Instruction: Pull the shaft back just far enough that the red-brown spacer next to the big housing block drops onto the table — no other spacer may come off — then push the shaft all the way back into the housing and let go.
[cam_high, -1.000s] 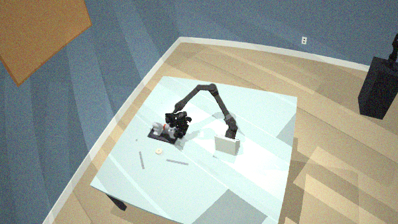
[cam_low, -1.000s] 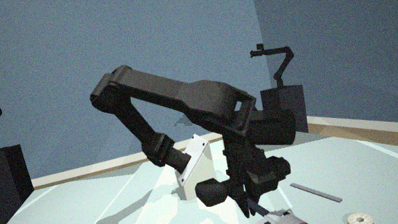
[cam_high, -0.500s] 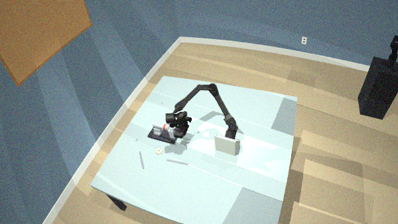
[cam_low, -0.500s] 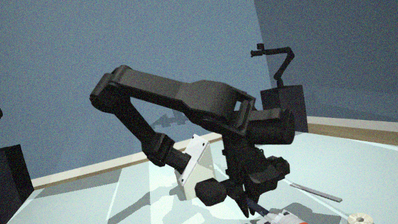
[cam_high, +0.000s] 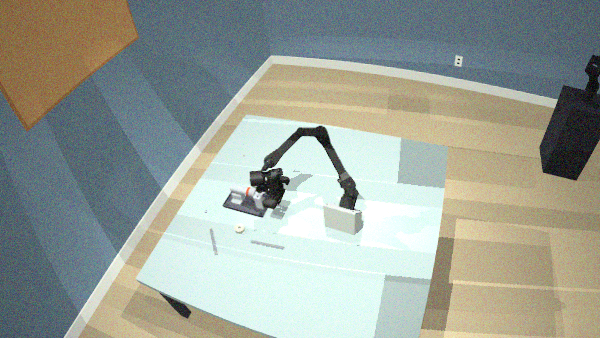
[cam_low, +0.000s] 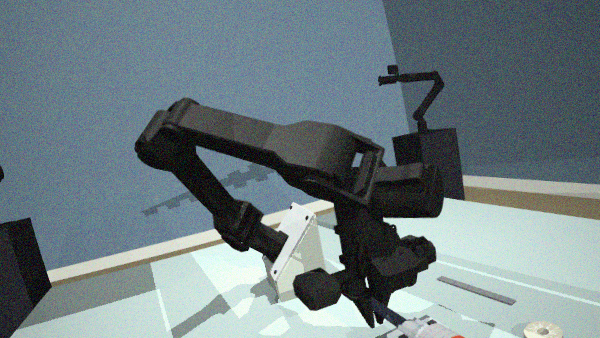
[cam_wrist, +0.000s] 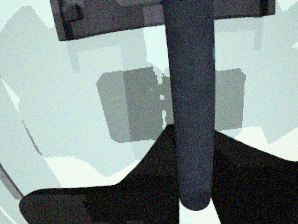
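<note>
Now: the shaft 70 mm ahead of my gripper tip and 30 mm above it. Round my gripper tip: fixture: 180 mm ahead, 10 mm to the left; red-brown spacer: 150 mm ahead, 10 mm to the left, 30 mm above; grey washer: 190 mm ahead, 110 mm to the right, 40 mm below.
</note>
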